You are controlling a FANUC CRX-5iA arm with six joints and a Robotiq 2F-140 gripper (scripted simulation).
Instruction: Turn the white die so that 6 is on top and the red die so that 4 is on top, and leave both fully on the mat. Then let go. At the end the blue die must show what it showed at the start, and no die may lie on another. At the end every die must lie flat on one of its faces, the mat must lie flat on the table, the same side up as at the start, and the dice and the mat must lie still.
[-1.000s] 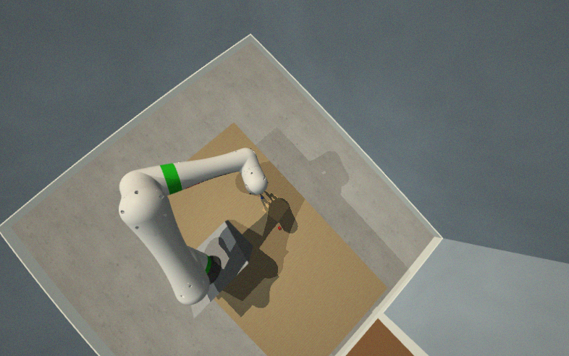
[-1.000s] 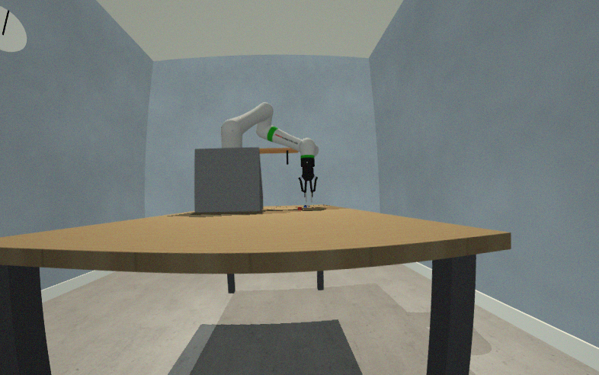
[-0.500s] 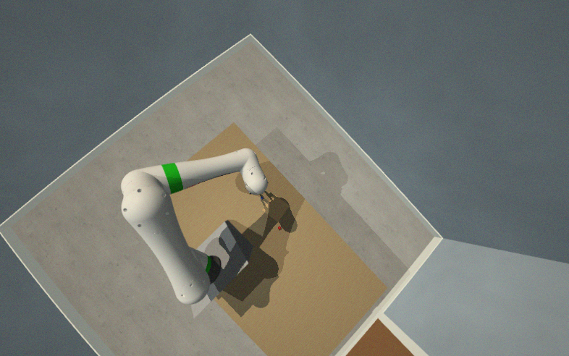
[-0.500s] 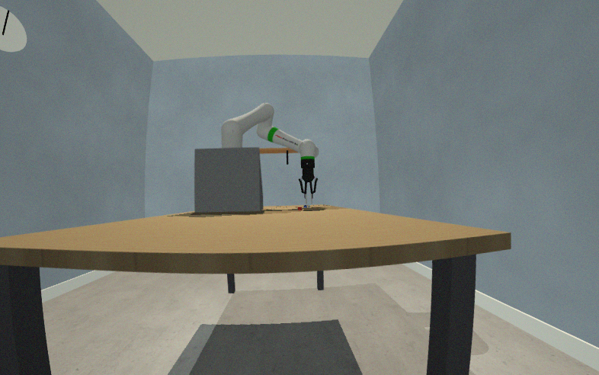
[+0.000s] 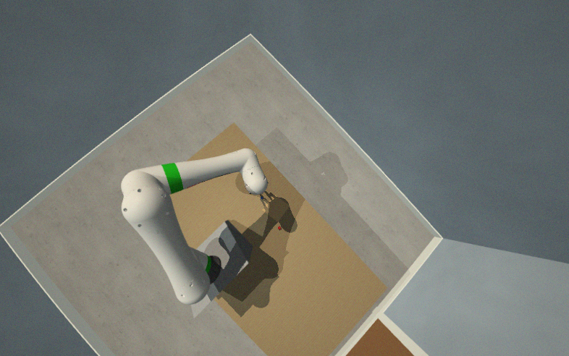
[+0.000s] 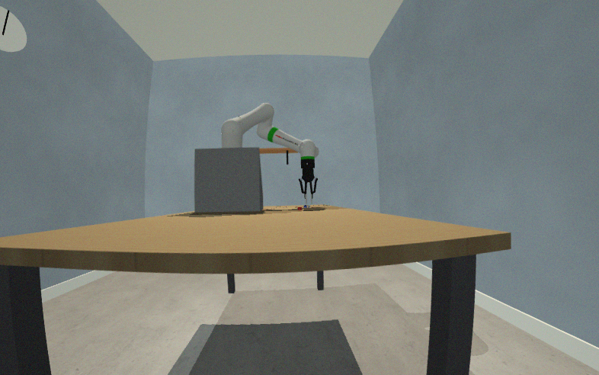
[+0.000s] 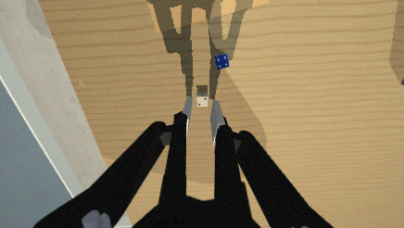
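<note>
Now: hand 50 mm above the white die and 10 mm to the left of it. Also, from my hand: blue die: 60 mm to the right, 50 mm below, 30 mm behind; red die: 300 mm to the right, 70 mm behind, 50 mm below; tan mat: 180 mm to the right, 50 mm below.
</note>
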